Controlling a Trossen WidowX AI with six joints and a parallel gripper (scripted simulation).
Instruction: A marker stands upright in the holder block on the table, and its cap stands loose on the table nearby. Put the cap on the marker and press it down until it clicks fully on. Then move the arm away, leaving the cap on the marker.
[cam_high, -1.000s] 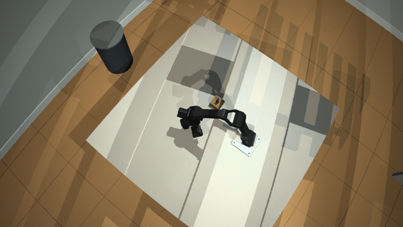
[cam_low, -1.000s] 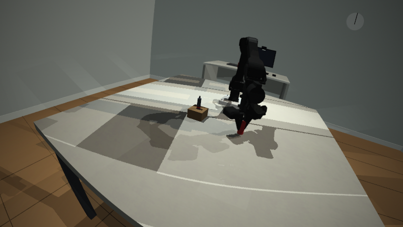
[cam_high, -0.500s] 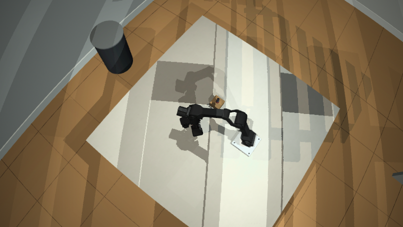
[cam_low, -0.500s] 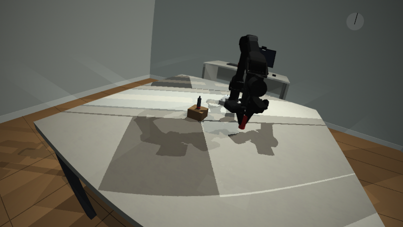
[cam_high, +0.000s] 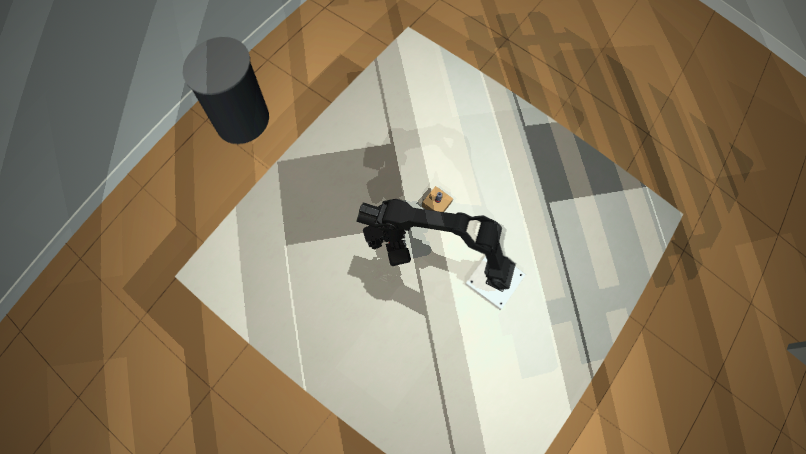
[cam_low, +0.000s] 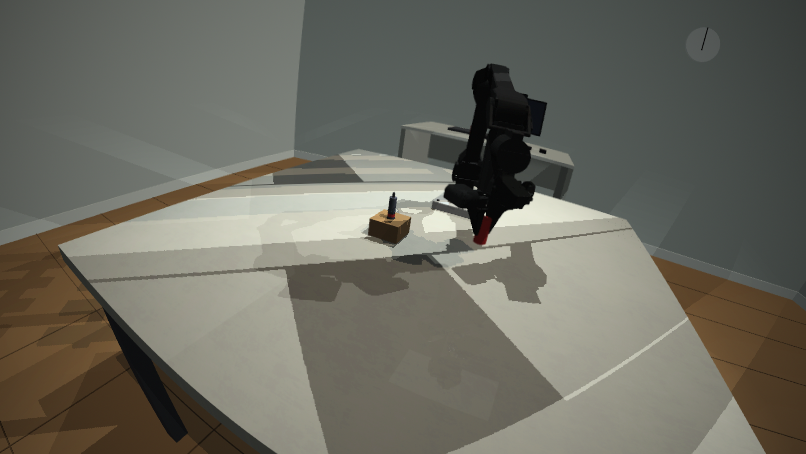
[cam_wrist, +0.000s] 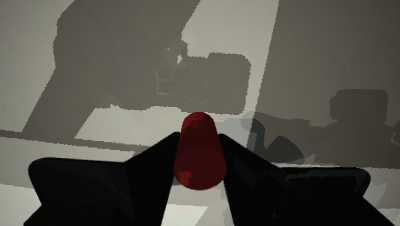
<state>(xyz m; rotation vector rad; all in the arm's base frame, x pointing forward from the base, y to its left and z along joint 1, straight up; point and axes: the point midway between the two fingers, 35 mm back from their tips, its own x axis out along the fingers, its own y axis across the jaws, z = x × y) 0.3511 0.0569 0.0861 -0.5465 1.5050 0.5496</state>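
Right now my gripper tip is 60 mm past the brown holder block, 200 mm to the left of it and 60 mm above it. Also, from my gripper tip: red cap 10 mm above.
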